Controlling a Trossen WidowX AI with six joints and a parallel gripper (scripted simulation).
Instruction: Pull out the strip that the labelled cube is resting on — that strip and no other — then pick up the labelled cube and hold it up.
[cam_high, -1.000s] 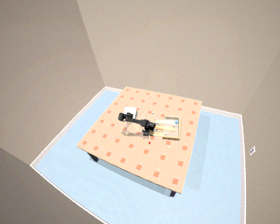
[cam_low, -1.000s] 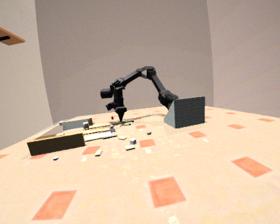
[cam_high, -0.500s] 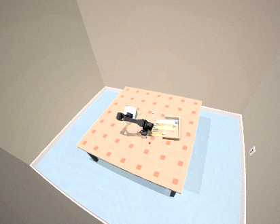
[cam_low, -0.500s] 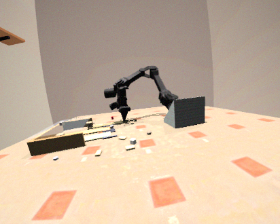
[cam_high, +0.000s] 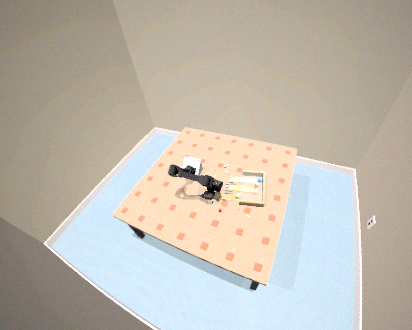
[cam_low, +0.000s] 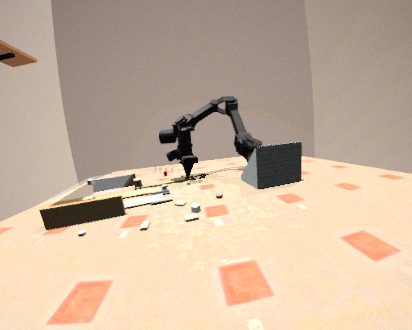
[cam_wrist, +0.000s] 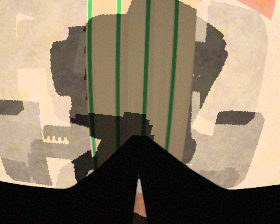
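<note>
Right now my gripper tip is 220 mm short of the orange-dotted strip and 140 mm to the right of it. The rest, counted from my gripper tip: red object (110 mm ahead, 120 mm to the right, 10 mm above).
</note>
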